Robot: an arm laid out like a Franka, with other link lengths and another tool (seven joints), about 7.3 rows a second.
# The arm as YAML. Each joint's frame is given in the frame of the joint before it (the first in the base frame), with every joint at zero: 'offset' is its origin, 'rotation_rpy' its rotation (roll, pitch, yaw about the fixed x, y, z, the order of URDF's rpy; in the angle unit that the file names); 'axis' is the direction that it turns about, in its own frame. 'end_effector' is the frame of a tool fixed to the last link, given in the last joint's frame.
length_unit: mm
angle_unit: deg
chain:
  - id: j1
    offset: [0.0, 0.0, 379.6]
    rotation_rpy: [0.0, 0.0, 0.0]
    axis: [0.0, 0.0, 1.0]
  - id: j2
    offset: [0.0, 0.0, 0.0]
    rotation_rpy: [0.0, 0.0, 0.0]
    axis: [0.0, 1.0, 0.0]
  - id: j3
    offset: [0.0, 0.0, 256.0]
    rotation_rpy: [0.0, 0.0, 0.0]
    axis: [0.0, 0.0, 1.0]
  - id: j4
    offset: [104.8, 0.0, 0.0]
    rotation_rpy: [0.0, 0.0, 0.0]
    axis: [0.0, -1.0, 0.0]
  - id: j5
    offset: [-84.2, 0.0, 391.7]
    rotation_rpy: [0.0, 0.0, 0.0]
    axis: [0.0, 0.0, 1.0]
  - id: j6
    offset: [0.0, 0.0, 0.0]
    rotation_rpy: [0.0, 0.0, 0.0]
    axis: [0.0, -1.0, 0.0]
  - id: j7
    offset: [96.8, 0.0, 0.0]
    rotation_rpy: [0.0, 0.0, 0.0]
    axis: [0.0, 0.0, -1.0]
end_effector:
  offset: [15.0, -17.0, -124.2]
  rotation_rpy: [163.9, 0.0, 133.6]
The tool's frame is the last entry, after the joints.
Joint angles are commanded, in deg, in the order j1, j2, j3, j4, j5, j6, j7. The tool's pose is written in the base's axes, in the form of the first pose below.
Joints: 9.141, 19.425, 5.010, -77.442, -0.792, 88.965, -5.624
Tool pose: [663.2 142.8 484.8], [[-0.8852 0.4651 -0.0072], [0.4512 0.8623 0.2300], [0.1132 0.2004 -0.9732]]
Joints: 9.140, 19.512, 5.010, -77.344, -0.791, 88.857, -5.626
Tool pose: [663.2 142.8 484.5], [[-0.8850 0.4655 -0.0088], [0.4512 0.8623 0.2297], [0.1145 0.1993 -0.9732]]
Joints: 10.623, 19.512, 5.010, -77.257, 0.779, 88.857, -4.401
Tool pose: [658.3 162.9 484.9], [[-0.8850 0.4653 -0.0143], [0.4471 0.8581 0.2527], [0.1299 0.2172 -0.9674]]
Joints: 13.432, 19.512, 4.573, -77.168, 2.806, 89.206, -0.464
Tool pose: [649.7 193.7 485.9], [[-0.8705 0.4921 -0.0097], [0.4708 0.8381 0.2757], [0.1438 0.2354 -0.9612]]
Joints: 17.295, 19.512, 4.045, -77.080, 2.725, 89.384, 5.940
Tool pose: [636.4 229.6 487.0], [[-0.8451 0.5345 0.0068], [0.5179 0.8157 0.2576], [0.1322 0.2212 -0.9662]]
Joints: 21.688, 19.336, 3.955, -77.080, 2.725, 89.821, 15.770
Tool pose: [615.8 273.9 490.1], [[-0.7928 0.6084 0.0371], [0.5985 0.7656 0.2360], [0.1152 0.2093 -0.9710]]
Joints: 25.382, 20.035, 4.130, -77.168, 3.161, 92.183, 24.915
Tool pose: [599.3 315.5 485.0], [[-0.7343 0.6746 0.0757], [0.6709 0.7044 0.2316], [0.1029 0.2209 -0.9699]]
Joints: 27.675, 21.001, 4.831, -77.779, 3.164, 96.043, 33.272
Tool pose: [588.4 347.8 474.9], [[-0.6672 0.7345 0.1241], [0.7392 0.6323 0.2317], [0.0917 0.2463 -0.9648]]
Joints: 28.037, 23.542, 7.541, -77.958, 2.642, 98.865, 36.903
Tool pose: [578.8 378.7 448.5], [[-0.6548 0.7461 0.1207], [0.7489 0.6189 0.2367], [0.1019 0.2454 -0.9641]]
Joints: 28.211, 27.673, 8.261, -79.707, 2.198, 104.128, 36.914
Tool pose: [582.5 391.8 392.4], [[-0.6600 0.7435 0.1076], [0.7433 0.6256 0.2368], [0.1087 0.2363 -0.9656]]
